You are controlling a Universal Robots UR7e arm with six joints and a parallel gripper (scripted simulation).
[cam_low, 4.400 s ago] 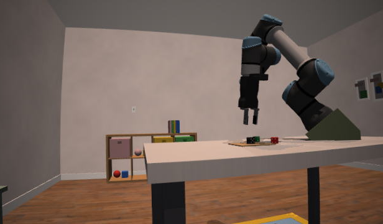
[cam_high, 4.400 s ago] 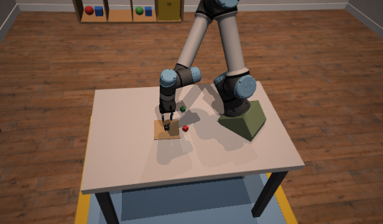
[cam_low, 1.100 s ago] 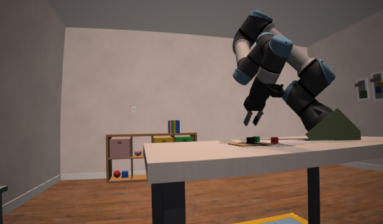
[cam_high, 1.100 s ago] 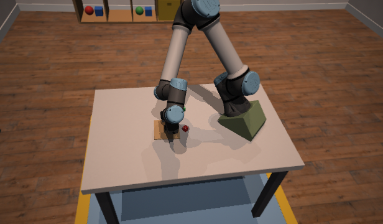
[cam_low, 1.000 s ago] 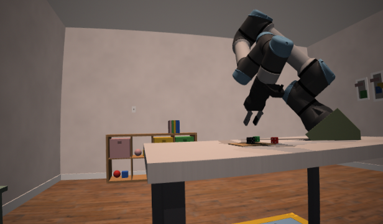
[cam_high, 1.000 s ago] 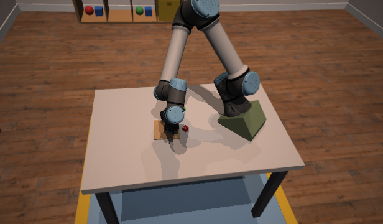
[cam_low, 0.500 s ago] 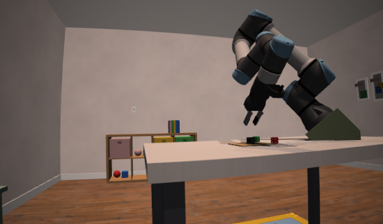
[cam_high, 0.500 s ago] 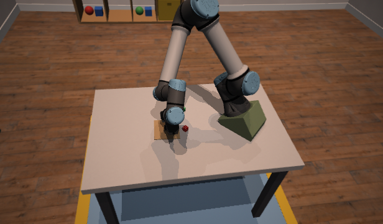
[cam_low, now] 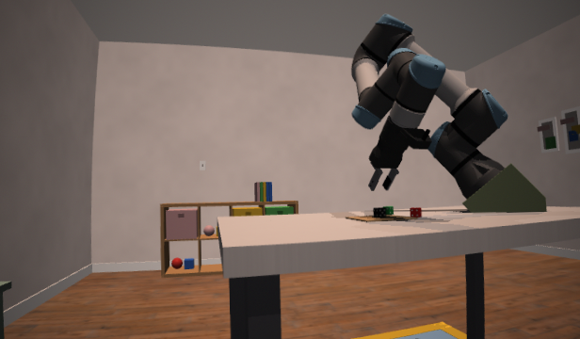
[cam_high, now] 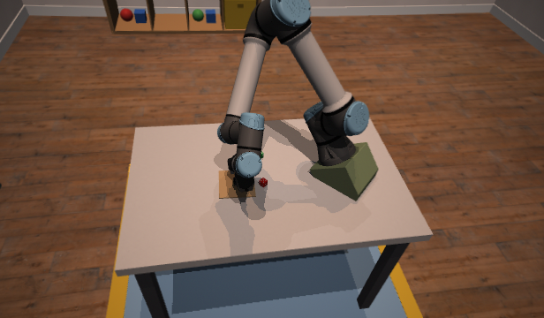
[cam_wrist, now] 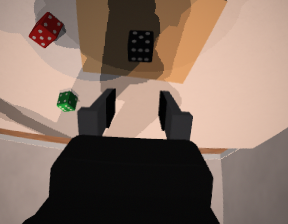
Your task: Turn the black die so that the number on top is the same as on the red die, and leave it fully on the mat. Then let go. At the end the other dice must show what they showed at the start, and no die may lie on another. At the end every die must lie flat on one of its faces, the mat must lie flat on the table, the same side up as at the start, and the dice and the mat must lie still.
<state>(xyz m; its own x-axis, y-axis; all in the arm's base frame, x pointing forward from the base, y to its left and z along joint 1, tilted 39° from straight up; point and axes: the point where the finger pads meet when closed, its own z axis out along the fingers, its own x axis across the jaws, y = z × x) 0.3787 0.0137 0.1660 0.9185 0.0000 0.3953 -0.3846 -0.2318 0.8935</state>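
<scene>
My gripper is now 80 mm above the black die and 10 mm to the left of it. Also, from my hand: red die 100 mm behind, 80 mm below, 30 mm to the left; then green die 150 mm behind, 110 mm to the right, 80 mm below; then tan mat 90 mm below, 10 mm to the right.
</scene>
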